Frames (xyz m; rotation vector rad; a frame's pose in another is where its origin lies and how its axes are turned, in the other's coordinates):
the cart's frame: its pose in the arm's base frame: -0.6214 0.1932 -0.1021 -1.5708 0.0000 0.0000
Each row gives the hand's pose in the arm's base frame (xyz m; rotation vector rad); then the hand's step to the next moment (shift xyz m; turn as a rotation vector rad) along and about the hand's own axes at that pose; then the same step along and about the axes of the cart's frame.
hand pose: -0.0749 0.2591 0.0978 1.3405 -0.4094 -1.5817
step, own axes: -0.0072 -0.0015 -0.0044 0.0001 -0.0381 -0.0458
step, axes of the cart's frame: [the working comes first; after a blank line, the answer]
step, axes of the arm's base frame: 0.0025 0.0081 0.0014 0.0233 0.0322 -0.0444

0.0025 -0.0014 0.0081 0.0233 0.0444 0.0322
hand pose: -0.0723 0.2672 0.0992 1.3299 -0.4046 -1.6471
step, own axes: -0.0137 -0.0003 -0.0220 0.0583 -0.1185 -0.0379
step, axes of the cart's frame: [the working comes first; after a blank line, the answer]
step, axes of the arm's base frame: 0.0189 0.0178 -0.0001 -0.0183 0.0223 -0.1343

0.0189 0.0001 0.0178 -0.0183 0.1343 0.0223
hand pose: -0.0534 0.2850 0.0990 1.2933 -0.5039 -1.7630
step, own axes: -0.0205 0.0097 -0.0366 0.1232 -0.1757 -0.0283
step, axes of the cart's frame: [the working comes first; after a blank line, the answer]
step, axes of the arm's base frame: 0.0390 0.0177 0.0048 -0.0556 -0.0018 -0.2092

0.0390 -0.0048 0.0177 -0.0556 0.2092 -0.0018
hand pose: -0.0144 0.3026 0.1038 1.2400 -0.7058 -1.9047
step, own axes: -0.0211 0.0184 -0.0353 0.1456 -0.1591 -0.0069
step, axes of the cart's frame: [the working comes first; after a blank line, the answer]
step, axes of the arm's base frame: 0.0433 0.0050 0.0116 -0.0764 -0.0285 -0.1998

0.0433 -0.0116 0.0050 -0.0764 0.1998 -0.0285
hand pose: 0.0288 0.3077 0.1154 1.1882 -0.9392 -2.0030
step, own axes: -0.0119 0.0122 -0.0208 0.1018 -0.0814 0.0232
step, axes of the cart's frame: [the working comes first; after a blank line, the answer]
step, axes of the arm's base frame: 0.0254 -0.0028 0.0084 -0.0742 -0.0292 -0.1057

0.0254 -0.0084 -0.0028 -0.0742 0.1057 -0.0292
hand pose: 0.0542 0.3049 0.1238 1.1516 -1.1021 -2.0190
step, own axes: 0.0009 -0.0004 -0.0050 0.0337 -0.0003 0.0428
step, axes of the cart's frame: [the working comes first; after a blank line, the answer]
step, axes of the arm's base frame: 0.0039 -0.0024 -0.0022 -0.0536 -0.0098 -0.0018

0.0039 0.0022 -0.0024 -0.0536 0.0018 -0.0098
